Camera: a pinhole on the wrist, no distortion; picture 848 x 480 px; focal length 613.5 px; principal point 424.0 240.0 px. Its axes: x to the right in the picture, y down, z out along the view. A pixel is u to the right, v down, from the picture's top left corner.
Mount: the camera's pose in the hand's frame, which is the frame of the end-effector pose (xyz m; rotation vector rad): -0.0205 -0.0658 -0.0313 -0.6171 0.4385 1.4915
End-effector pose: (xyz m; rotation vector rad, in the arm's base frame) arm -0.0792 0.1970 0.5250 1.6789 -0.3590 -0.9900
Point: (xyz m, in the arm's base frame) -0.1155 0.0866 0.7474
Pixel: 766 242
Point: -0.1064 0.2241 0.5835
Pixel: 813 458
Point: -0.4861 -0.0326 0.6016
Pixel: 136 303
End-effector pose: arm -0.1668 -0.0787 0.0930 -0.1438 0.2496 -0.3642
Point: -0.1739 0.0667 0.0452
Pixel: outside the picture
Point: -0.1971 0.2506 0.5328
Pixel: 327 416
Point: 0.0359 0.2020 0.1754
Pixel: 718 56
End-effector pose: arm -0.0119 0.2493 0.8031 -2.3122 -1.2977 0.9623
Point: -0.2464 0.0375 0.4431
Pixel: 294 289
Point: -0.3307 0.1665 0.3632
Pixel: 160 151
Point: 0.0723 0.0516 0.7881
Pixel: outside the picture
